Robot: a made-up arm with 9 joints. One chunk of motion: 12 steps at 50 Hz.
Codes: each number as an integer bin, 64 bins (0 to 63) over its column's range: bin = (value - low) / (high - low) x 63, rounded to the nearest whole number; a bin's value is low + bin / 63 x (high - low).
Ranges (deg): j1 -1.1..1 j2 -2..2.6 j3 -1.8..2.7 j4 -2.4..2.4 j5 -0.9..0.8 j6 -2.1..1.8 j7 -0.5..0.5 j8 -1..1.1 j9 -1.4..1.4
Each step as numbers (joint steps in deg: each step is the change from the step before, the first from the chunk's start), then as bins.
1 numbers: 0.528 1.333 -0.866 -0.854 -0.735 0.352 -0.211 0.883 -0.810
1 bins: 49 46 13 20 6 40 18 56 13
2 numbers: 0.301 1.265 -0.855 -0.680 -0.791 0.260 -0.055 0.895 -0.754
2 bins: 42 45 13 23 4 38 28 57 15
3 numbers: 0.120 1.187 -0.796 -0.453 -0.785 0.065 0.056 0.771 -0.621
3 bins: 37 44 14 26 4 35 35 53 18
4 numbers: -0.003 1.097 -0.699 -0.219 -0.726 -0.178 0.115 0.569 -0.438
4 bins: 33 42 15 29 6 31 39 47 22
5 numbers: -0.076 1.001 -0.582 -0.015 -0.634 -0.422 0.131 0.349 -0.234
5 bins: 31 41 17 31 10 27 40 40 26
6 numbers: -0.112 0.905 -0.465 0.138 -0.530 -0.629 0.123 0.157 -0.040
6 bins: 30 40 19 33 14 24 39 35 31
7 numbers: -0.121 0.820 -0.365 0.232 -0.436 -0.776 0.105 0.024 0.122
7 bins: 29 39 20 35 17 21 38 31 34
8 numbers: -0.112 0.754 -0.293 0.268 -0.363 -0.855 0.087 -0.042 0.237
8 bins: 30 38 21 35 20 20 37 29 37
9 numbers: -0.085 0.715 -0.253 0.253 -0.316 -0.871 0.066 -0.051 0.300
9 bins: 30 37 22 35 22 20 36 28 38
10 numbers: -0.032 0.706 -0.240 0.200 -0.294 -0.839 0.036 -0.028 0.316
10 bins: 32 37 22 34 22 20 34 29 39
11 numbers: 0.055 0.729 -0.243 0.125 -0.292 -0.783 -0.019 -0.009 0.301
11 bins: 35 37 22 33 23 21 30 30 38
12 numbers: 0.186 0.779 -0.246 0.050 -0.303 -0.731 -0.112 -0.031 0.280
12 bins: 39 38 22 32 22 22 24 29 38
